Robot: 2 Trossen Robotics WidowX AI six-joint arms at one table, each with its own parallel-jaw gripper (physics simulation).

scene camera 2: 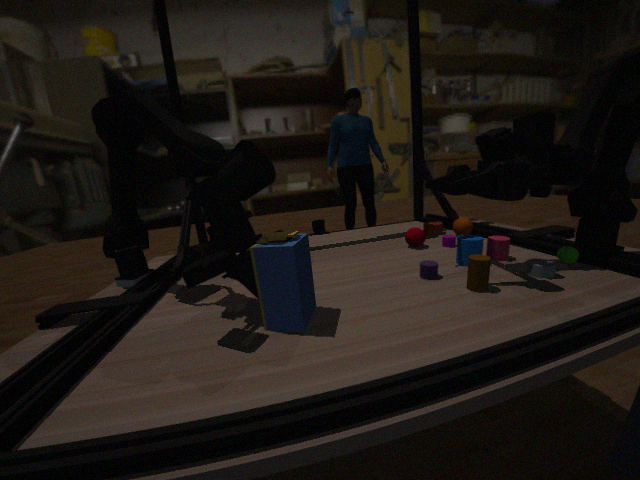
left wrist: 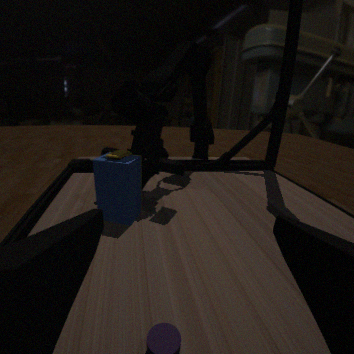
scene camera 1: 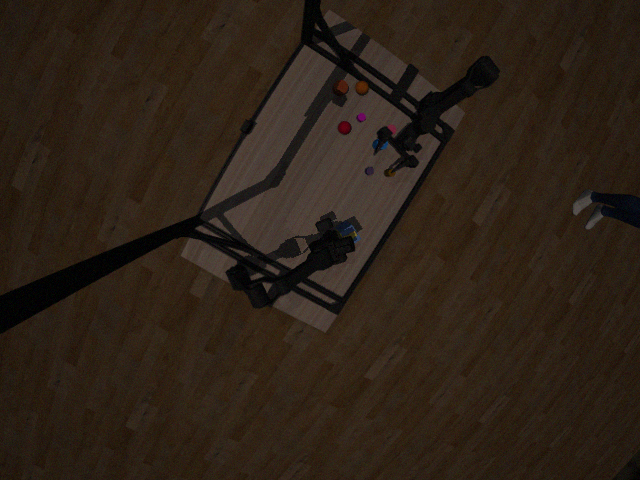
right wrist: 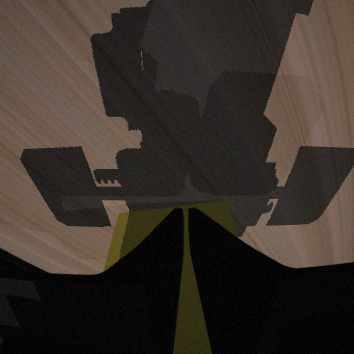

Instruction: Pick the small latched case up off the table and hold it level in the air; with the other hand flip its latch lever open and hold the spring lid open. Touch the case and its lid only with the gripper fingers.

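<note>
The blue case stands upright on the table. Its yellow lid is a side face, turned towards the right arm. A yellow latch part lies across the case's top; its details are too dark to tell. My right gripper is shut, its fingertips almost together in front of the yellow face, with nothing seen between them. Whether they touch the face is unclear. My left gripper is wide open and empty, well away from the case.
A purple cylinder, a brown-yellow cylinder, a blue block and a pink cylinder stand near the left gripper. A red ball and an orange ball lie farther back.
</note>
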